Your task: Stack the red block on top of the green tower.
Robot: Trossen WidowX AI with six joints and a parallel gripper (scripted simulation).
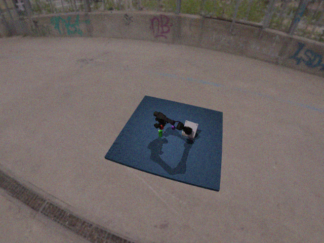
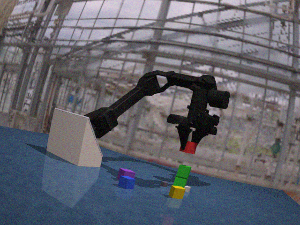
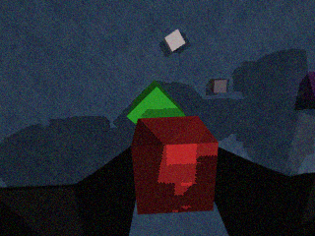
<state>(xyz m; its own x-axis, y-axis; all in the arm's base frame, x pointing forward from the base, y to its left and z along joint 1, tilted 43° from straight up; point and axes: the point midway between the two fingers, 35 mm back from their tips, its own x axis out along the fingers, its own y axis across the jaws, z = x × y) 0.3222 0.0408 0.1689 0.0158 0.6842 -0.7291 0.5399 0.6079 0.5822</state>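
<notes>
Right now the small white cube is 120 mm below my gripper tip, 50 mm to the right of it and 50 mm ahead of it. From my gripper tip the other things lie so: red block (10 mm above); purple block (180 mm to the right, 110 mm below, 100 mm behind); yellow block (180 mm to the right, 110 mm below, 60 mm ahead).
</notes>
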